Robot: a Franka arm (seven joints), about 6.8 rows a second.
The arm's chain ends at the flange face. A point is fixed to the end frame.
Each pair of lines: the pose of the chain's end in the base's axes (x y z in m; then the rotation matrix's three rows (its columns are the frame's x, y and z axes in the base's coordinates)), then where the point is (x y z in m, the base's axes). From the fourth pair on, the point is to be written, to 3 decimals.
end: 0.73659, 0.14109, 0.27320; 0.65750, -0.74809, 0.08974; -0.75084, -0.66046, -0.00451; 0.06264, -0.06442, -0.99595
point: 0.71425 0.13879 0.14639
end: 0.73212, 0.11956, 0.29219; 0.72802, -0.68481, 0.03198; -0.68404, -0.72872, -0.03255; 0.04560, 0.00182, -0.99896
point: 0.70280 0.11057 0.16711
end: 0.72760, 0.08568, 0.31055; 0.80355, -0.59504, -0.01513; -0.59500, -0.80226, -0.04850; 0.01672, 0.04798, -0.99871
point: 0.69322 0.07091 0.18733
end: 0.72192, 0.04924, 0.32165; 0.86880, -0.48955, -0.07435; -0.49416, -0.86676, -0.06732; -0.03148, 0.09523, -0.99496
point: 0.682 0.028 0.201
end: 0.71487, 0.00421, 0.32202; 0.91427, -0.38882, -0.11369; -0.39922, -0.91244, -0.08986; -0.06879, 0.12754, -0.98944
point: 0.671 -0.023 0.204
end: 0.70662, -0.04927, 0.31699; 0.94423, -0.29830, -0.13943; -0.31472, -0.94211, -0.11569; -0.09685, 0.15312, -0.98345
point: 0.662 -0.082 0.201
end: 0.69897, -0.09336, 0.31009; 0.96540, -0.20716, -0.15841; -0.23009, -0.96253, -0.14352; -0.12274, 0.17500, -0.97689
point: 0.654 -0.132 0.196
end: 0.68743, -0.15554, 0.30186; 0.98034, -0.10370, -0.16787; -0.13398, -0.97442, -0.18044; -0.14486, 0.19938, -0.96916
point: 0.643 -0.201 0.190
